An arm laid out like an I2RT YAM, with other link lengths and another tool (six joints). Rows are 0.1 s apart.
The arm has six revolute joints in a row. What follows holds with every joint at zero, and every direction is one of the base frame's.
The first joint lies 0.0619 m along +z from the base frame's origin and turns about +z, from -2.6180 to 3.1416 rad.
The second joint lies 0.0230 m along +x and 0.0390 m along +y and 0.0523 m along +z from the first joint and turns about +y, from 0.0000 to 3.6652 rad.
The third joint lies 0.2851 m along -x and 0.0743 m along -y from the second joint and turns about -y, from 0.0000 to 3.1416 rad.
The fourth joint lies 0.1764 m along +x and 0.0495 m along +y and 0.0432 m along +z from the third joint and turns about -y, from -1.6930 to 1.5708 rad.
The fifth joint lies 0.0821 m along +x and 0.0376 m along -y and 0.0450 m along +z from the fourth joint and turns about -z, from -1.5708 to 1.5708 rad.
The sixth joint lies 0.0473 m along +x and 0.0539 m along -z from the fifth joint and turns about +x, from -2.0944 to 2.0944 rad.
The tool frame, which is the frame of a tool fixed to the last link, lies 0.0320 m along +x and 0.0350 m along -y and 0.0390 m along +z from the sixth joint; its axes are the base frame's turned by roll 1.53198, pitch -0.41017 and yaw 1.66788 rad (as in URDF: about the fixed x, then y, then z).
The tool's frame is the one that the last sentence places.
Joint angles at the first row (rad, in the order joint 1, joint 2, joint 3, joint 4, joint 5, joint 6):
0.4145, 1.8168, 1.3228, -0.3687, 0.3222, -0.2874
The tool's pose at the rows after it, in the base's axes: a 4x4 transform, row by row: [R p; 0 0 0 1], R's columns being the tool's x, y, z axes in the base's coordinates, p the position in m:
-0.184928, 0.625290, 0.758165, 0.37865; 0.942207, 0.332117, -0.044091, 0.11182; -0.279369, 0.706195, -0.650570, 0.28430; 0, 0, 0, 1
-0.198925, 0.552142, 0.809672, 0.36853; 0.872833, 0.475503, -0.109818, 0.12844; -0.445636, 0.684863, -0.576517, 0.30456; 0, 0, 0, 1
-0.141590, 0.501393, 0.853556, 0.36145; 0.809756, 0.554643, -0.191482, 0.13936; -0.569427, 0.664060, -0.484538, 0.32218; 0, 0, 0, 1
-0.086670, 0.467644, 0.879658, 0.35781; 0.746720, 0.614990, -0.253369, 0.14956; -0.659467, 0.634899, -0.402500, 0.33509; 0, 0, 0, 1
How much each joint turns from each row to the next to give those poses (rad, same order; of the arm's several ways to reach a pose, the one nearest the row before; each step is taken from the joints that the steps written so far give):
0.0629, -0.0507, 0.0000, 0.0294, 0.1648, -0.1332
0.0542, -0.0352, 0.0000, 0.0324, 0.1304, -0.1514
0.0446, -0.0190, 0.0000, 0.0561, 0.1446, -0.1084
0.0336, -0.0050, 0.0000, 0.0717, 0.1129, -0.1091

